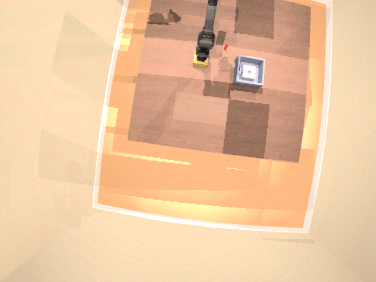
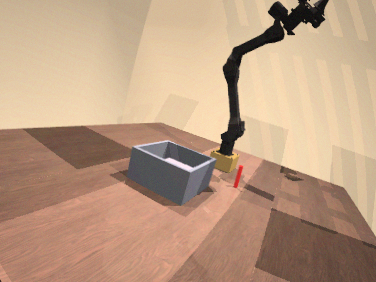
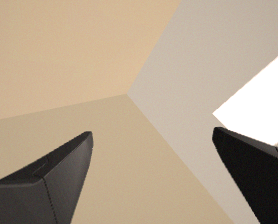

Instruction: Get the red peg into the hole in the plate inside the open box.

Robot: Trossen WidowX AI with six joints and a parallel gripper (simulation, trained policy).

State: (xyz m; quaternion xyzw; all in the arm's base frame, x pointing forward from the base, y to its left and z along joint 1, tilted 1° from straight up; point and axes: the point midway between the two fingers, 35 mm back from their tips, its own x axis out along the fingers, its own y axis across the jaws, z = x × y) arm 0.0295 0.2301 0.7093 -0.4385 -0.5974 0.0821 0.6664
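Now: the red peg 110 mm ahead of my gripper tip, 110 mm to the right of it and 760 mm below it. Also, from my gripper tip: grey box: 300 mm ahead, 260 mm to the right, 770 mm below; then pale plate: 300 mm ahead, 260 mm to the right, 750 mm below.
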